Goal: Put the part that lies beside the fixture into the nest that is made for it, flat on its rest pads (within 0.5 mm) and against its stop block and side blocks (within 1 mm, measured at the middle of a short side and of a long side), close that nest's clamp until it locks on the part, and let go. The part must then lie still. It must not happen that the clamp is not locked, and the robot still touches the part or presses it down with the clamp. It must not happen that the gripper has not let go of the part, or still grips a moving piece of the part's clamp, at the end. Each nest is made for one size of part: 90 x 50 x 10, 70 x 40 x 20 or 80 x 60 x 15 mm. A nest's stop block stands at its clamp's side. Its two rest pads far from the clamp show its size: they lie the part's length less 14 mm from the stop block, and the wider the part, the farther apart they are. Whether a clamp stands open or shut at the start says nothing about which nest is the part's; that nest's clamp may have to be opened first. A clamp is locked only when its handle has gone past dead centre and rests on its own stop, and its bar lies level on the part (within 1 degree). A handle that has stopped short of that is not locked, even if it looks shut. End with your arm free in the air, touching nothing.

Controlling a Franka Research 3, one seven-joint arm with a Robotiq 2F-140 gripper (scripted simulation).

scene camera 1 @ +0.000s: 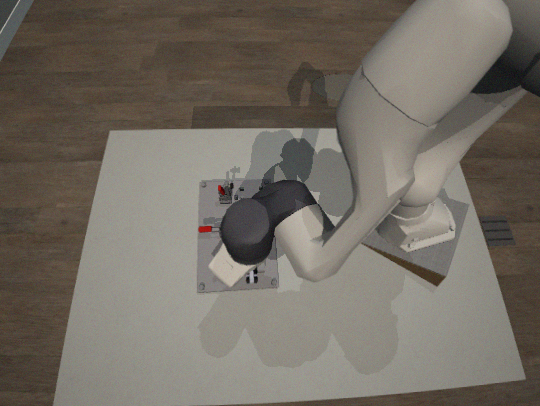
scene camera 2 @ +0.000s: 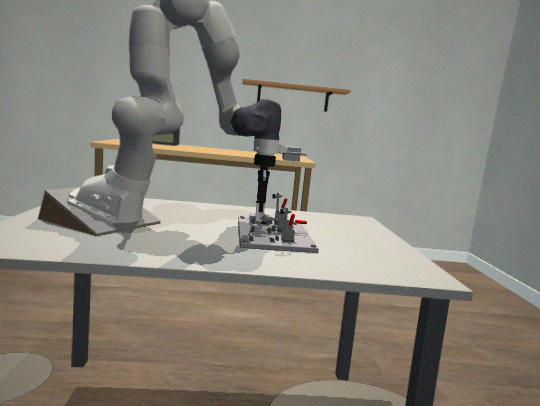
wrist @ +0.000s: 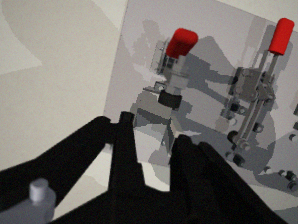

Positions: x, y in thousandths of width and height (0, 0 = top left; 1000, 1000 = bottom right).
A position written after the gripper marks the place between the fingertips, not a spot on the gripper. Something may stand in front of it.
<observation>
In view: the gripper (scene camera 2: 481, 541), a part (wrist: 508, 538), a plate (scene camera 2: 560, 600) and a red handle (wrist: 616, 181).
The gripper shows as well in the wrist view (wrist: 505, 525). The plate shows as well in the wrist view (wrist: 760, 190).
</observation>
